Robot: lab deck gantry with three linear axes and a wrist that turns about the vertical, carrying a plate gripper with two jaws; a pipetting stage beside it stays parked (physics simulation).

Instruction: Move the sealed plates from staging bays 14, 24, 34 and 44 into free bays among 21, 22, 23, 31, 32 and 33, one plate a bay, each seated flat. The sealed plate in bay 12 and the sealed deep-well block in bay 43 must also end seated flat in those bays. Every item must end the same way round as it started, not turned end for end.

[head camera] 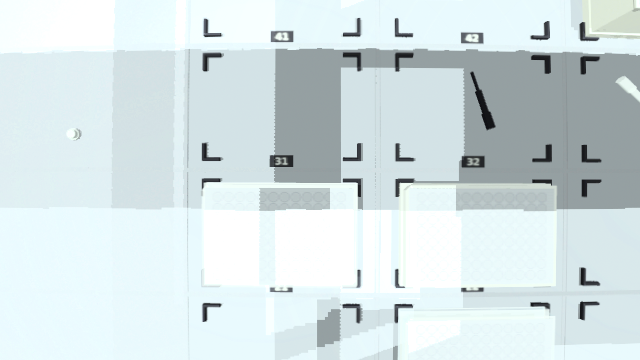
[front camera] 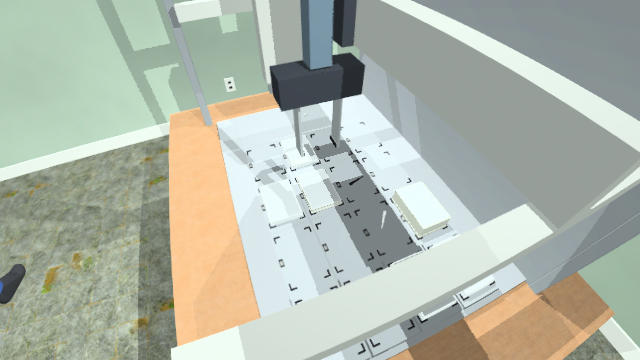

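Where they show: gripper, fingertip midpoint: (front camera: 317,147); robot's base at its link origin: (front camera: 247,152).
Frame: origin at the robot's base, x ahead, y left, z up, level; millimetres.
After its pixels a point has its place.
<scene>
My gripper (front camera: 318,149) @[x 228, y 150, z 160 mm] is open and empty, its two jaws hanging over the far bays, by the plate in bay 21; it does not show in the head view. One sealed plate (front camera: 299,159) @[x 107, y 138, z 14 mm] (head camera: 280,240) @[x 65, y 147, z 14 mm] lies in bay 21 and another (front camera: 318,192) @[x 243, y 145, z 14 mm] (head camera: 478,245) @[x 225, y 143, z 14 mm] in bay 22; both look flat. The sealed plate (front camera: 281,205) @[x 248, y 41, z 14 mm] (head camera: 477,340) @[x 225, y 65, z 14 mm] lies in bay 12. The tall sealed deep-well block (front camera: 422,207) @[x 402, y 356, z 42 mm] (head camera: 612,15) @[x 330, y 327, z 24 mm] stands in bay 43. The plate in bay 34 (front camera: 440,308) @[x 616, y 257, z 29 mm] and the plate in bay 44 (front camera: 480,291) @[x 620, y 363, z 20 mm] are partly hidden behind the front beam.
A black pen-like tool (front camera: 356,180) @[x 235, y 262, z 4 mm] (head camera: 483,102) @[x 234, y 260, z 6 mm] lies in bay 32. A white tube-like item (front camera: 383,220) @[x 380, y 265, z 5 mm] (head camera: 630,87) @[x 364, y 275, z 7 mm] lies in bay 33. A small white knob (head camera: 73,134) @[x -115, y 234, z 4 mm] is left of bay 31. A pale beam (front camera: 380,285) @[x 615, y 43, z 400 mm] crosses the front.
</scene>
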